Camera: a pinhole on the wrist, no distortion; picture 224 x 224 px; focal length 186.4 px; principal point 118.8 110.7 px. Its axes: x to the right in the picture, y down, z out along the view. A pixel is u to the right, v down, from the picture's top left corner.
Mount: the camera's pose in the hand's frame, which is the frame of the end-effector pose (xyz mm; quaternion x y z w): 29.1 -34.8 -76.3 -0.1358 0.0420 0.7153 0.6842
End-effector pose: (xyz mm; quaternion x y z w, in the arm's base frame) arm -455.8 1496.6 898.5 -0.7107 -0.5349 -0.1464 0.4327
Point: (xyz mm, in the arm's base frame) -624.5 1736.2 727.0
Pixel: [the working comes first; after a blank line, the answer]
In the camera's frame: -147.6 8.8 383.6

47.1 115.0
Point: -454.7 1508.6 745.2
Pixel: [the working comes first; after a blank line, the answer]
In the camera's frame: 61.4 94.4 210.4

173.2 194.4
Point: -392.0 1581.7 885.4
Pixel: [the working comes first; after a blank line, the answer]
In the camera's frame: 55.2 -62.6 145.2

189.6 30.4
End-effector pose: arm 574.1 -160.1 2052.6 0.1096 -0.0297 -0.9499 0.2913
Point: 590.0 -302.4 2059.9
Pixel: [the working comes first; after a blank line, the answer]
In the camera's frame: 135.6 -55.9 112.5

outside the picture
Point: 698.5 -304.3 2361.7
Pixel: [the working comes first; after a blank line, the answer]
In the camera's frame: 165.7 46.9 414.8

193.3 131.8
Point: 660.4 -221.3 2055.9
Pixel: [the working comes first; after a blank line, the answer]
In the camera's frame: 115.3 48.8 99.7

outside the picture
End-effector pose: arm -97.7 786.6 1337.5 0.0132 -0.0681 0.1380 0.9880
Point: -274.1 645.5 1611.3
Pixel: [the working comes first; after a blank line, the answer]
In the camera's frame: -138.4 151.2 376.3

50.2 185.6
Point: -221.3 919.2 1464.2
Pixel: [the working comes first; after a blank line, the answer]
In the camera's frame: 139.9 54.0 264.7

217.3 148.7
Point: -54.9 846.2 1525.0
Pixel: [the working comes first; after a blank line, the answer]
In the camera's frame: 13.7 -90.0 256.2

128.8 45.2
